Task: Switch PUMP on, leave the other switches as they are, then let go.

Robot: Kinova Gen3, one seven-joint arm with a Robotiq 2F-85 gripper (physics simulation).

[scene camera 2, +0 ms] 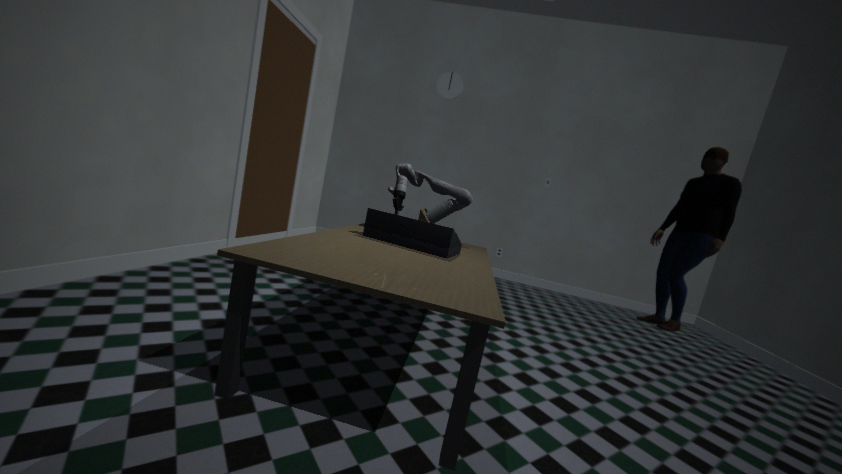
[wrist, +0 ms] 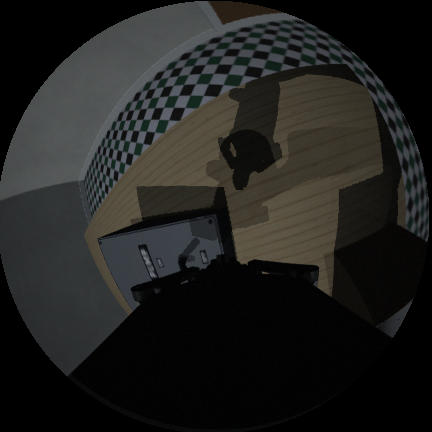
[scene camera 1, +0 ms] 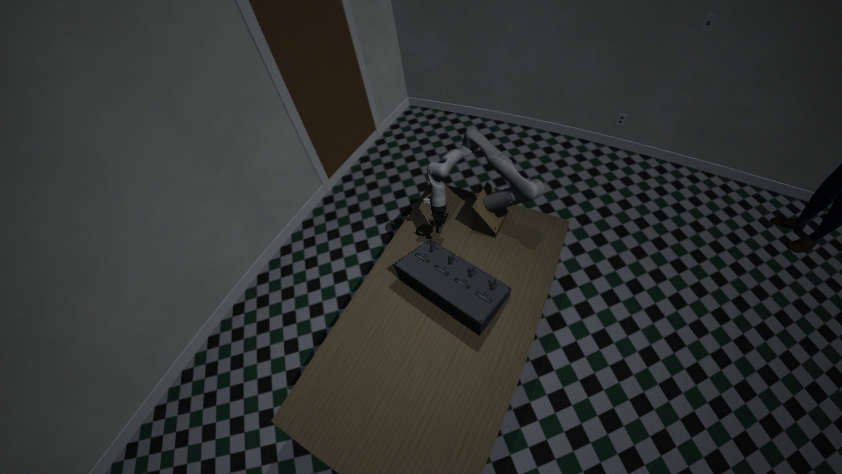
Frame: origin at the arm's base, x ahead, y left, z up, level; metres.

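Where they show: gripper, between the fingertips: (wrist: 222, 261) (scene camera 1: 438, 232); arm's base, origin of its link: (scene camera 2: 429, 218) (scene camera 1: 489, 203).
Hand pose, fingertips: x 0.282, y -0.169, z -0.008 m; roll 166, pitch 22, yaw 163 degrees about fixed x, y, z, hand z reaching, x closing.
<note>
Each offset is from my fingertips to the top centre of the thing. "spot": to the spot under its first point. Level surfaces: height alone.
A dark grey switch panel (scene camera 1: 450, 291) (scene camera 2: 406, 228) (wrist: 120, 250) stands on the table. It has several levers in a row. The PUMP label @(0.163 m ahead, 0.011 m right, 0.009 m down) (scene camera 1: 421, 257) (wrist: 148, 262) is at the panel's left end in scene camera 1. The PUMP lever @(spot: 0.084 m ahead, 0.012 m left, 0.014 m down) (scene camera 1: 433, 247) (wrist: 191, 247) stands between the ON label @(spot: 0.137 m ahead, 0.005 m right, 0.022 m down) (wrist: 160, 262) and the OFF label @(spot: 0.060 m ahead, 0.010 m left, 0.052 m down) (wrist: 203, 256); its tip appears toward OFF. My gripper (scene camera 1: 438, 230) (scene camera 2: 397, 211) is shut and empty, beyond the panel's arm-side edge near the PUMP lever, apart from it. In the wrist view its fingertips are largely hidden in black.
The wooden table @(0.124 m down) (scene camera 1: 412, 376) (scene camera 2: 329, 259) carries the panel. The arm's wooden base mount (scene camera 1: 493, 224) (scene camera 2: 424, 215) stands behind the panel. Shadows of the arm fall across the table beside the panel. A person (scene camera 2: 704, 217) stands at the right, away from the table.
</note>
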